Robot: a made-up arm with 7 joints.
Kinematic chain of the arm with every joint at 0, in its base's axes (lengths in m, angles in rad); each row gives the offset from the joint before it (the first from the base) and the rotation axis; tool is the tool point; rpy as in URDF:
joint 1: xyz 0 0 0.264 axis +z
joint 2: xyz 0 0 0 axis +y
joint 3: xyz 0 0 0.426 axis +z
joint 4: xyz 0.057 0 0 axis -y
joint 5: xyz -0.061 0 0.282 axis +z
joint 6: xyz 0 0 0 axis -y
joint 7: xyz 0.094 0 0 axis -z
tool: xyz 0 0 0 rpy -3.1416 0 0
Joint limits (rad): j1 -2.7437..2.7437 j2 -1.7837..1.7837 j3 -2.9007..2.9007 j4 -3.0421..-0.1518 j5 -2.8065..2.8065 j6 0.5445..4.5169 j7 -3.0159..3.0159
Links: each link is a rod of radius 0.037 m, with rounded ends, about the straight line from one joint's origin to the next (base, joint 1, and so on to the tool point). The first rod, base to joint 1, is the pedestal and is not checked.
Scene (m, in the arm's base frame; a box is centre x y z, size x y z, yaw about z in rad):
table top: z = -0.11
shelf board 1: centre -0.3 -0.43 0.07 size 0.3 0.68 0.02 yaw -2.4
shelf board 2: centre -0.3 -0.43 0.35 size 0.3 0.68 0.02 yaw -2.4
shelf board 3: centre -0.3 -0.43 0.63 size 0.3 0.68 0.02 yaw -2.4
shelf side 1: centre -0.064 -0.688 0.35 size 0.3 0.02 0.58 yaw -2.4
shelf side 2: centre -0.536 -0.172 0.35 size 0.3 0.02 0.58 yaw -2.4
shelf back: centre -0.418 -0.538 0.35 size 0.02 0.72 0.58 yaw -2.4
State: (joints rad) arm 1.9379 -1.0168 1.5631 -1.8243 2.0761 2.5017 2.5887
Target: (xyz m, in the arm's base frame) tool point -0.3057 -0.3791 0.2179
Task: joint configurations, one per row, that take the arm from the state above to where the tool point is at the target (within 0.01 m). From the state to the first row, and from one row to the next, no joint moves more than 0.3 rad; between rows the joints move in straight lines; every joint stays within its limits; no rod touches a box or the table.
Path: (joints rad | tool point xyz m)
1: 2.1326 -1.0782 1.3564 -2.1020 2.1225 2.6201 2.5887 | -0.1834 -0.3225 0.5195
2: 2.3272 -1.1395 1.1497 -2.3797 2.1689 2.7384 2.5887 | -0.0938 -0.2384 0.5146
3: 2.2575 -1.2109 1.3955 -2.4612 2.2085 2.6784 2.5887 | -0.1139 -0.2608 0.4340
4: 2.1877 -1.2823 1.6412 -2.5428 2.2481 2.6184 2.5887 | -0.1264 -0.2617 0.3533
5: 2.1179 -1.3536 1.8870 -2.6244 2.2877 2.5584 2.5887 | -0.1295 -0.2435 0.2793
6: 2.0481 -1.4250 2.1327 -2.7060 2.3272 2.4984 2.5887 | -0.1221 -0.2110 0.2179
7: 1.9526 -1.4213 2.0801 -2.4710 2.2659 2.4719 2.5887 | -0.1852 -0.2672 0.2032
8: 1.8572 -1.4177 2.0274 -2.2361 2.2045 2.4454 2.5887 | -0.2471 -0.3242 0.2034
9: 1.7617 -1.4141 1.9747 -2.0011 2.1432 2.4190 2.5887 | -0.3057 -0.3791 0.2179

